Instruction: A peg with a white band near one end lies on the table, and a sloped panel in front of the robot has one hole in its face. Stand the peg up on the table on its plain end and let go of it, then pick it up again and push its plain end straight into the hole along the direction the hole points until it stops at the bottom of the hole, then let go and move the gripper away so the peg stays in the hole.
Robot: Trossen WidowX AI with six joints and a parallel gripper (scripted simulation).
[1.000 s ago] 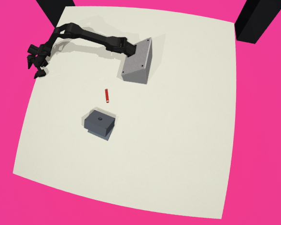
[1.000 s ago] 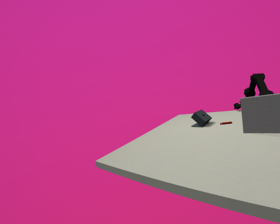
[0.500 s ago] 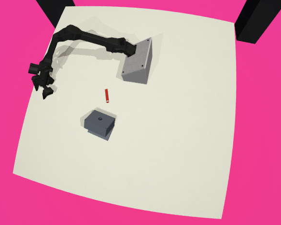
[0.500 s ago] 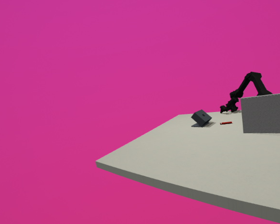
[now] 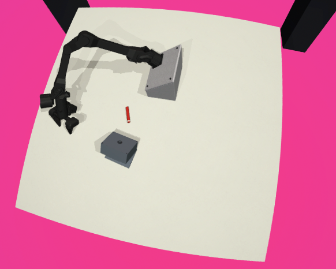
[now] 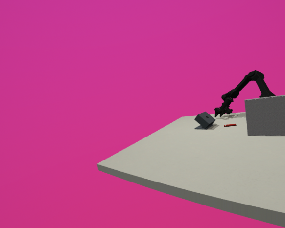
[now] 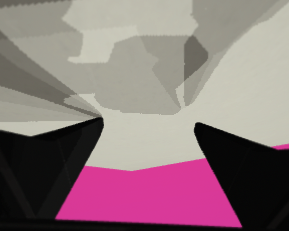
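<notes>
Right now my gripper tip is 90 mm past the red peg and 330 mm to the right of it. The rest, counted from my gripper tip: dark sloped panel (60 mm ahead, 320 mm to the left, 50 mm above).
</notes>
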